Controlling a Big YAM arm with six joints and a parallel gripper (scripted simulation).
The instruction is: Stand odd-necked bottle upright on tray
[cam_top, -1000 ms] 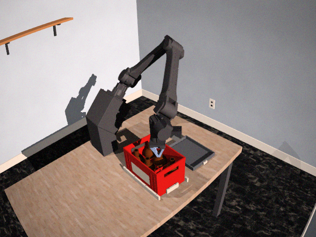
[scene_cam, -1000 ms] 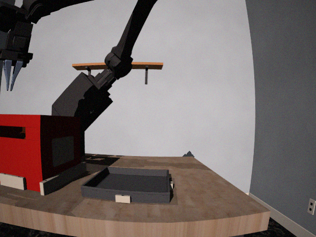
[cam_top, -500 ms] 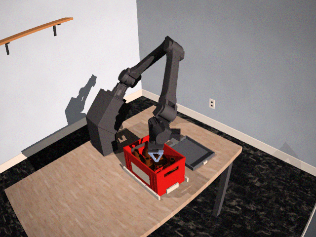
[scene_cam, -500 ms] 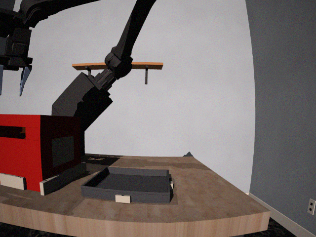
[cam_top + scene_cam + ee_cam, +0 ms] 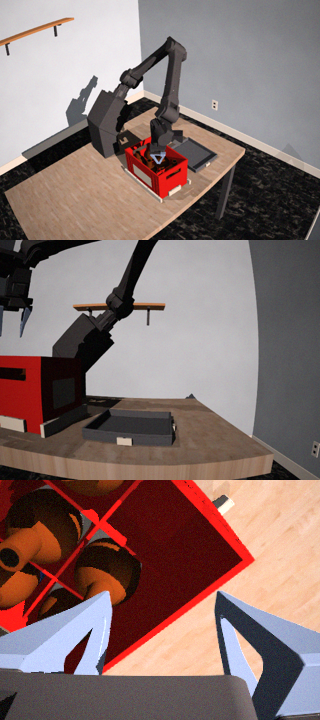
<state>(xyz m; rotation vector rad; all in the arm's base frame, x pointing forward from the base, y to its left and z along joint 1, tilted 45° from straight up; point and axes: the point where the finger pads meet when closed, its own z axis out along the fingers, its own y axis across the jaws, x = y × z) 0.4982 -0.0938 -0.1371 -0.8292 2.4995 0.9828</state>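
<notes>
My gripper is now 150 mm above the red crate, 80 mm past it and 50 mm to the right of it. The rest, counted from my hand: dark grey tray 330 mm to the left, 220 mm below, 60 mm behind.
</notes>
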